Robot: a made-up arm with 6 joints.
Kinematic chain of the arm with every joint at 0, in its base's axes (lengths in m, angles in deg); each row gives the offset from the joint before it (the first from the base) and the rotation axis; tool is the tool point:
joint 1: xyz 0 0 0.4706 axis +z
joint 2: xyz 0 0 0 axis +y
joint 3: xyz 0 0 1.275 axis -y
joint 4: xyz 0 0 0 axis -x
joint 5: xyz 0.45 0 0 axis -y
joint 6: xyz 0 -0.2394 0 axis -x
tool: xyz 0 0 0
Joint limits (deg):
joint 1: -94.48..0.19
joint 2: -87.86..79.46
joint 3: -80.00..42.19
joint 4: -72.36..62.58
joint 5: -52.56..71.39
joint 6: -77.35..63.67
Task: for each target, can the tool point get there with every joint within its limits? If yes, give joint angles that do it. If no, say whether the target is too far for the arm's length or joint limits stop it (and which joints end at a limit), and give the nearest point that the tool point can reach.
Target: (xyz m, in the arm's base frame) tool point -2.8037 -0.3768 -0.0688
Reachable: no: too far | nearest point -1.7260 -0.1160 0.7259 | short by 1.364 m
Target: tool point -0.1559 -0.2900 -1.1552
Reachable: no: joint limits stop it (at a limit: joint 1, joint 2, joint 4) | nearest point -0.1523 -1.0147 0.2548 | short by 1.585 m
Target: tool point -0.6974 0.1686 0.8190
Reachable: yes | joints -23.90 -67.91 -59.14 -57.56 -3.25 -64.55
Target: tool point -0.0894 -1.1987 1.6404
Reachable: yes | joints -85.75 34.77 30.04 41.96 -38.07 -43.39
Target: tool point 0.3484 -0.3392 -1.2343
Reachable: no: joint limits stop it (at a limit: joint 2, joint 4) | nearest point 0.7667 -0.7464 0.2348 | short by 1.581 m
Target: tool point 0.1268 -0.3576 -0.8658
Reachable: no: joint limits stop it (at a limit: joint 2, joint 4) | nearest point 0.3377 -0.9523 0.2632 | short by 1.293 m
